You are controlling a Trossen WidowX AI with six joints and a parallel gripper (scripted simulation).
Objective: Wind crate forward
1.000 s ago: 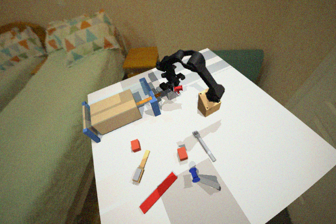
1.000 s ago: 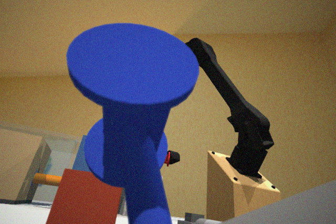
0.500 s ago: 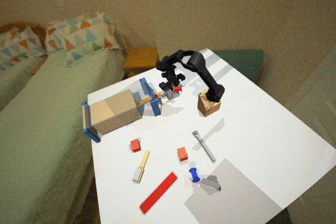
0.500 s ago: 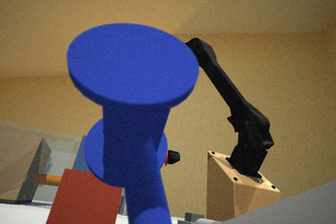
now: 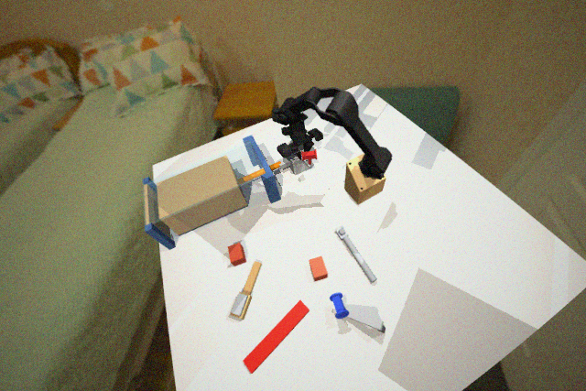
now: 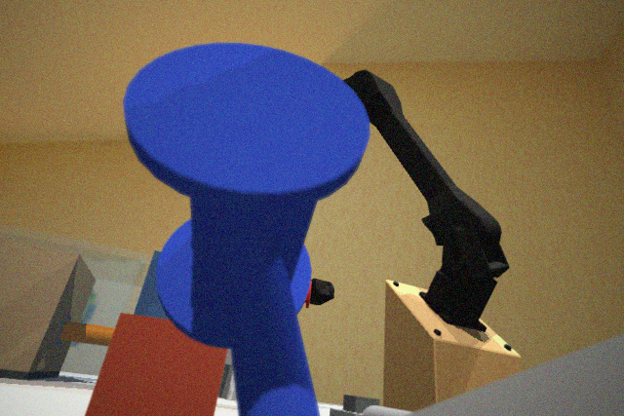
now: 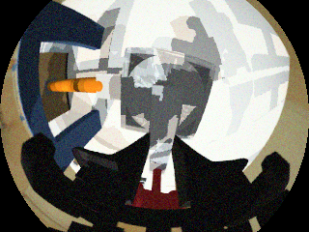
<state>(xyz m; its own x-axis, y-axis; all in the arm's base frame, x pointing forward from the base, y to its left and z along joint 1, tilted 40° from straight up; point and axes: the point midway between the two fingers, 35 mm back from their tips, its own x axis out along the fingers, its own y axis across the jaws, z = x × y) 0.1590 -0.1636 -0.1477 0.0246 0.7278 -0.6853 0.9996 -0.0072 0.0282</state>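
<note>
Right now the grey crank arm is 2 cm to the left of my gripper tip and 2 cm above it. The rest, counted from my gripper tip: grey winch (1 cm behind, 5 cm to the right, 6 cm below); then winch drum (5 cm to the right, 6 cm below); then red grip (5 cm to the left, 5 cm above).
</note>
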